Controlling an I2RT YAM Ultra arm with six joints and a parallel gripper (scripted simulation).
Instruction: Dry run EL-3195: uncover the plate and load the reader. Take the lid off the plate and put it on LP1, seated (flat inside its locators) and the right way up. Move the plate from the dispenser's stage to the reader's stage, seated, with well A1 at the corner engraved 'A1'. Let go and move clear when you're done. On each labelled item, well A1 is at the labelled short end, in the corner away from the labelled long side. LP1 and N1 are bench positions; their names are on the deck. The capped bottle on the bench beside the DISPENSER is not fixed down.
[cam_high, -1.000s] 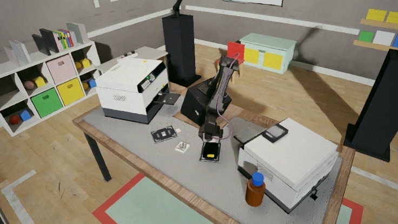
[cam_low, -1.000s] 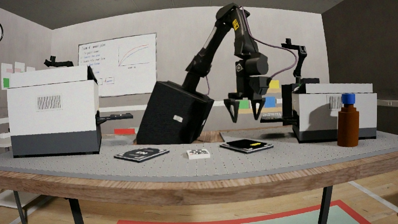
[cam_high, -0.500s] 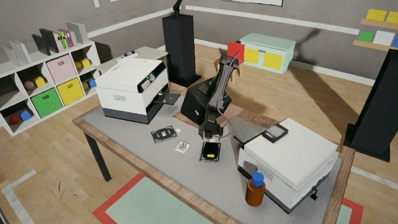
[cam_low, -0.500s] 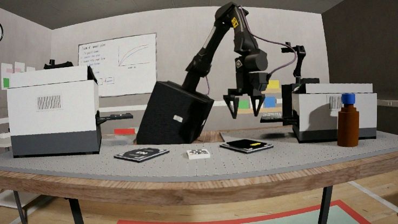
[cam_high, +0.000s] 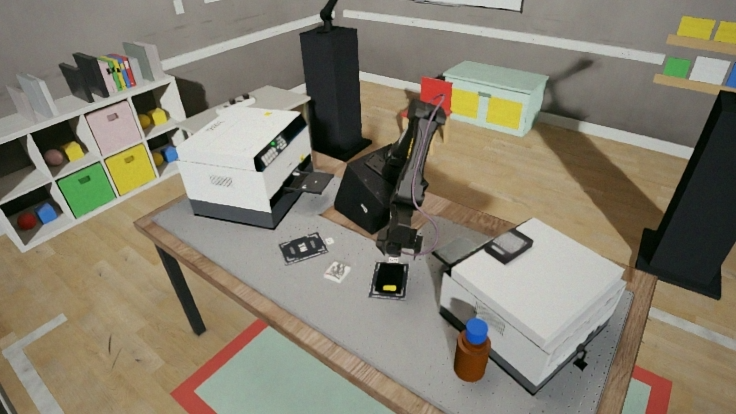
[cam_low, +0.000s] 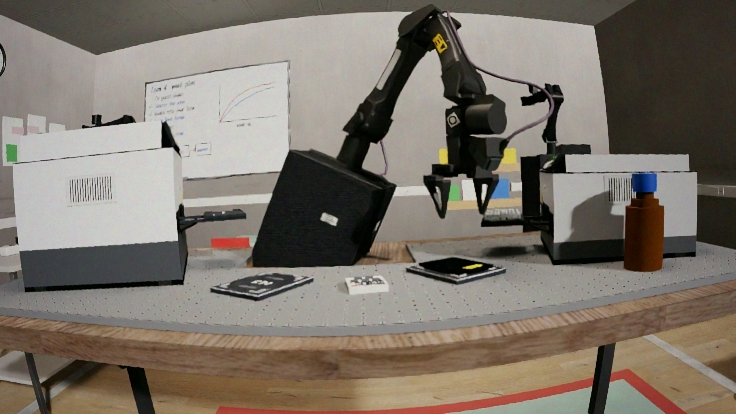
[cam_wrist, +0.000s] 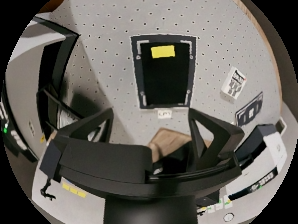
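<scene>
Right now the white well plate is 15 cm behind my hand, 14 cm to the left of it and 3 cm below it. The rest, counted from my hand: black lid (10 cm below, 2 cm to the right, 2 cm ahead); then capped bottle (34 cm to the left, 19 cm ahead).
</scene>
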